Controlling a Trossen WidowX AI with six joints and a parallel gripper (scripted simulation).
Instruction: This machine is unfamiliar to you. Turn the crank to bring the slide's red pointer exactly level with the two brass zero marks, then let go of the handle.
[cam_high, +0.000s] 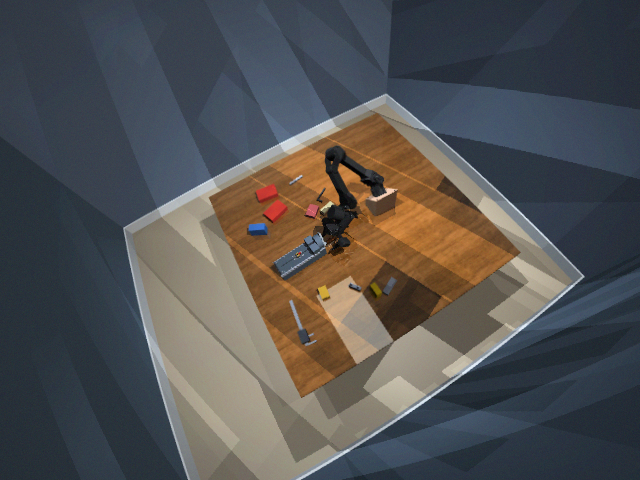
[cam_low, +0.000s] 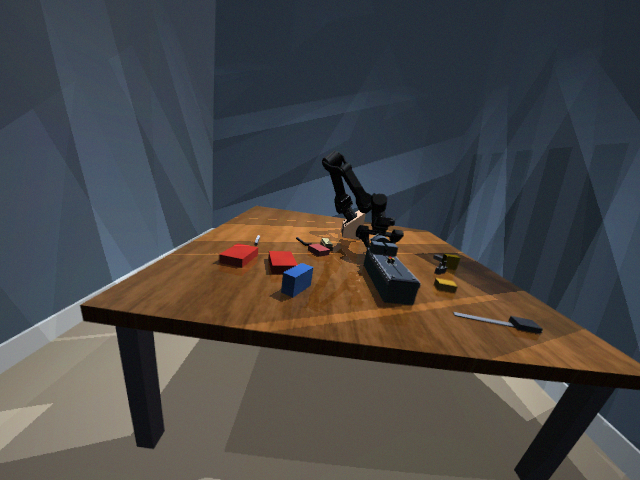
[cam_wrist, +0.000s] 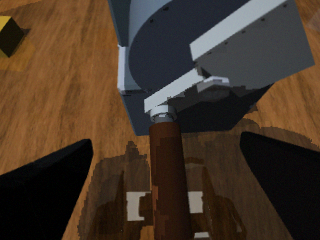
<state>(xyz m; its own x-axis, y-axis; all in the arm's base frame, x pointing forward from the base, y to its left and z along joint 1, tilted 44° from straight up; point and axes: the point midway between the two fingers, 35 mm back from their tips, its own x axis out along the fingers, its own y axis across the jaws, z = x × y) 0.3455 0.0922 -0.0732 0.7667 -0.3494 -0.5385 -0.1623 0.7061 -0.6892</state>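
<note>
Now: the brown crank handle 2 cm behind my gripper tip and 2 cm above it. From my gripper tip the other things lie so: pink block: 1 cm behind, 24 cm to the right, 4 cm below; ochre block: 12 cm ahead, 22 cm to the left, 4 cm below; red pointer: 15 cm ahead, 1 cm to the left, 3 cm above.
</note>
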